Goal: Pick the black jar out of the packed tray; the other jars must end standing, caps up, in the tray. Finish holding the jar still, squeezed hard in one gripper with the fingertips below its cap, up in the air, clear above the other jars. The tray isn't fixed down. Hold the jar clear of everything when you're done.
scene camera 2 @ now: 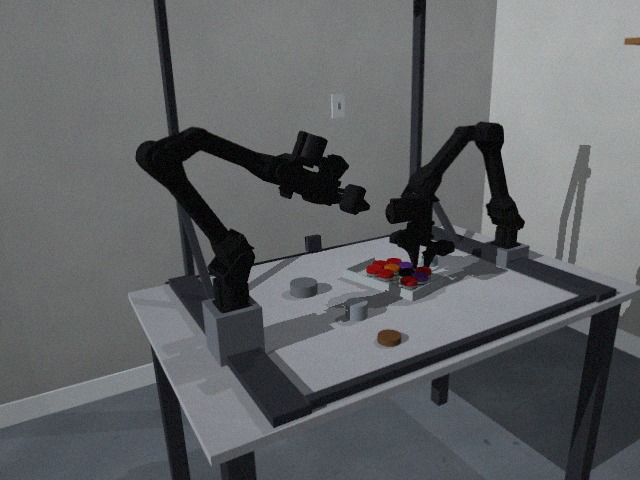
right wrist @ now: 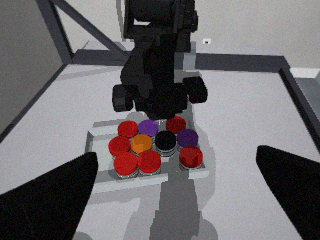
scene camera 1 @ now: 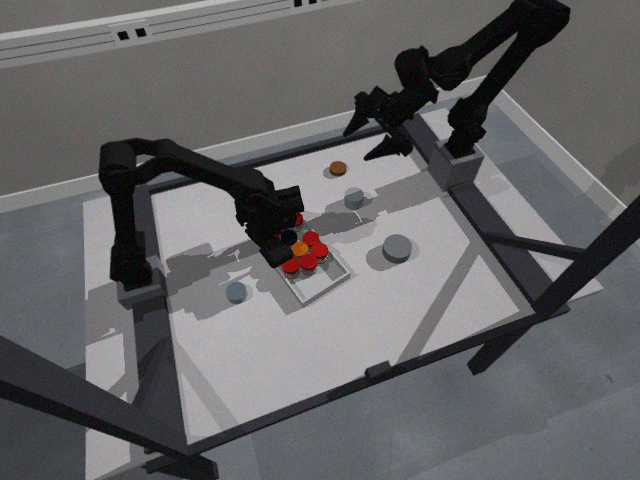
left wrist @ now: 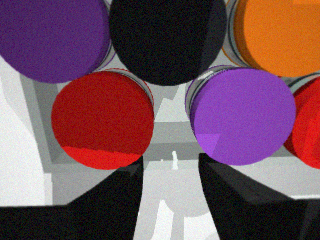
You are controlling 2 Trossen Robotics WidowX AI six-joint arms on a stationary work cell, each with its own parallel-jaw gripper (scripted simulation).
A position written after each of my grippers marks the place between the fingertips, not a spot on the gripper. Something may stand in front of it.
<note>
In view: my left gripper (scene camera 1: 267, 253), my right gripper (scene camera 1: 353, 147) and a purple jar (left wrist: 239, 115).
My left gripper also shows in scene camera 2 (scene camera 2: 420, 270), in the right wrist view (right wrist: 160, 121) and in the left wrist view (left wrist: 170, 161). My right gripper also shows in scene camera 2 (scene camera 2: 356, 204) and in the right wrist view (right wrist: 176, 156).
</note>
